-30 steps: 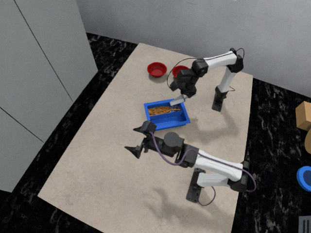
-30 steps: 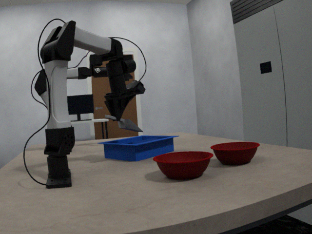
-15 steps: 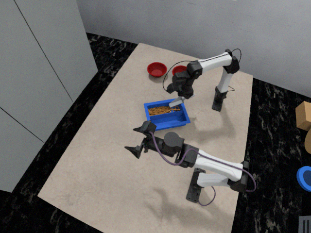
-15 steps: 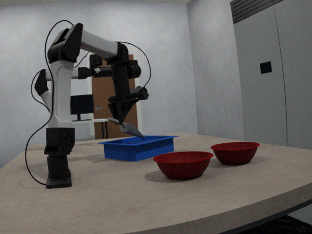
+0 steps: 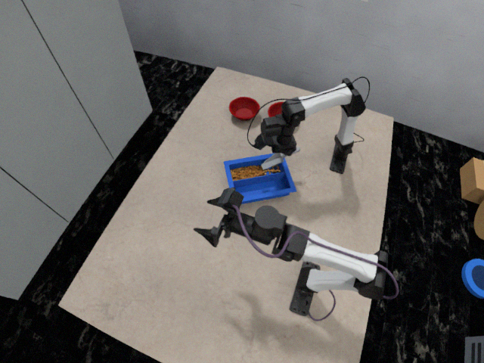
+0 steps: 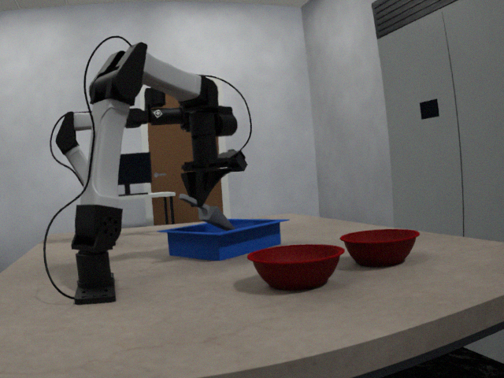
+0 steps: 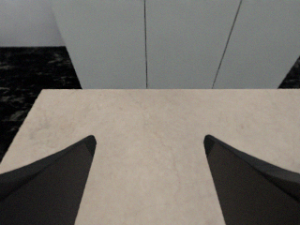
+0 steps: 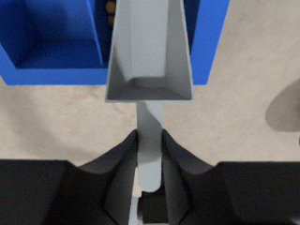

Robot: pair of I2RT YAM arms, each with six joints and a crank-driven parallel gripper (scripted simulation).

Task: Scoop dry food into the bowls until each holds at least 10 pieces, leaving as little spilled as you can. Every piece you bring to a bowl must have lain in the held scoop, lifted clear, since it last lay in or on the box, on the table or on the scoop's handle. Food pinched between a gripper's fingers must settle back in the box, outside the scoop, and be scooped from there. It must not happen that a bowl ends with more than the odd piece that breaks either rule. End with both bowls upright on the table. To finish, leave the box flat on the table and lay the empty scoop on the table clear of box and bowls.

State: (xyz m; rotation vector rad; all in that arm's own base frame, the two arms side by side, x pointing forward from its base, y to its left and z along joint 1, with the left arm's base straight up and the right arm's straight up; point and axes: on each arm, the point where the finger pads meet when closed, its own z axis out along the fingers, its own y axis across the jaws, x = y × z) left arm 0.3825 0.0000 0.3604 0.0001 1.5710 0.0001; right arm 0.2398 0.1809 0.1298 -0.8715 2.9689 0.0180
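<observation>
Now: the blue box 110 mm to the left of my right hand, 90 mm below it and 90 mm ahead of it. From my right hand the other things lie so: grey scoop 30 mm below, 30 mm ahead, 20 mm to the left.
</observation>
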